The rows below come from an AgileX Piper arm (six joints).
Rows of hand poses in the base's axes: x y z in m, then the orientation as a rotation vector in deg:
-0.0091 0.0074 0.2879 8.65 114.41 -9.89
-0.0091 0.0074 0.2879 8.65 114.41 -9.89
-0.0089 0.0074 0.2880 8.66 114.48 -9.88
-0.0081 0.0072 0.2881 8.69 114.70 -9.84
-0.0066 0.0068 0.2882 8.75 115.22 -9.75
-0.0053 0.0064 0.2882 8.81 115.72 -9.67
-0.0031 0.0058 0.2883 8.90 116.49 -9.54
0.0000 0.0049 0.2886 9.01 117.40 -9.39
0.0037 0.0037 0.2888 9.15 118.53 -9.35
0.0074 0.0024 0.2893 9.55 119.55 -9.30
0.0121 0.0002 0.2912 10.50 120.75 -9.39
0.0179 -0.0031 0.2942 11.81 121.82 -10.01
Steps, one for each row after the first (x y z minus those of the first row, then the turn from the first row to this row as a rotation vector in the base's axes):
0.0000 0.0000 0.0000 0.00 0.00 0.00
0.0002 0.0000 0.0001 0.02 0.07 0.00
0.0010 -0.0002 0.0002 0.08 0.28 0.00
0.0025 -0.0006 0.0003 0.23 0.79 0.00
0.0038 -0.0010 0.0003 0.36 1.28 -0.01
0.0060 -0.0016 0.0004 0.57 2.03 -0.01
0.0091 -0.0025 0.0007 0.81 2.91 -0.01
0.0128 -0.0037 0.0009 1.02 4.03 -0.09
0.0165 -0.0050 0.0014 1.33 5.03 -0.34
0.0212 -0.0072 0.0033 1.81 6.22 -1.03
0.0270 -0.0105 0.0063 2.07 7.33 -2.21

